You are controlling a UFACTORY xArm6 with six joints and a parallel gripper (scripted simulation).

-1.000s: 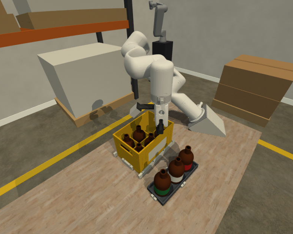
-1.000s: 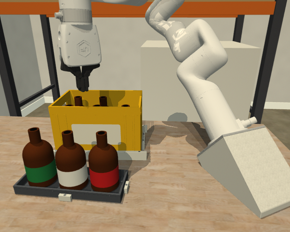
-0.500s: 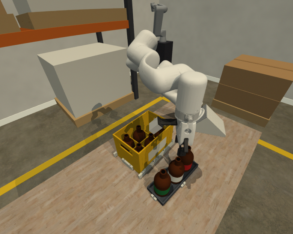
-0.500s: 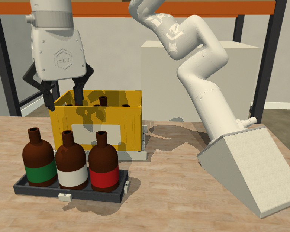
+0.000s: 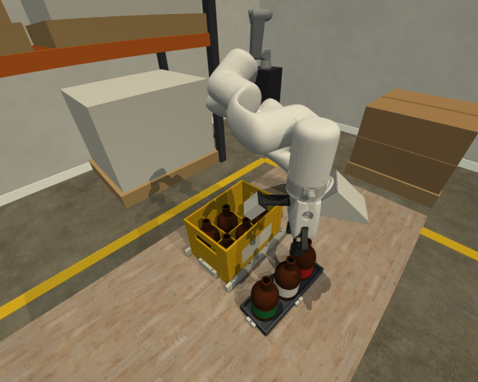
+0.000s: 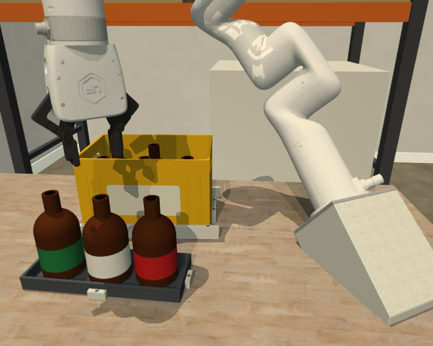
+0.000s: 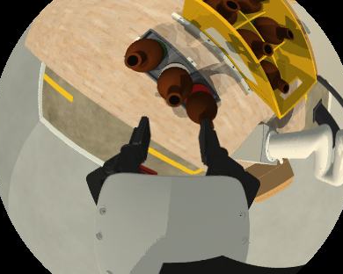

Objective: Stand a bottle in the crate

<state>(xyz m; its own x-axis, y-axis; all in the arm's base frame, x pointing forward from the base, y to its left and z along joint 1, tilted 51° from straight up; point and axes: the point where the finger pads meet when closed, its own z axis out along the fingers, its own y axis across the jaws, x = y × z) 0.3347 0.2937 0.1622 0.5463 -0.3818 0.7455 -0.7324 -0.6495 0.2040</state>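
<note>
Now: the dark tray 23 cm below my hand. From my hand the other things lie so: yellow crate (23 cm to the right, 16 cm below, 4 cm behind).
</note>
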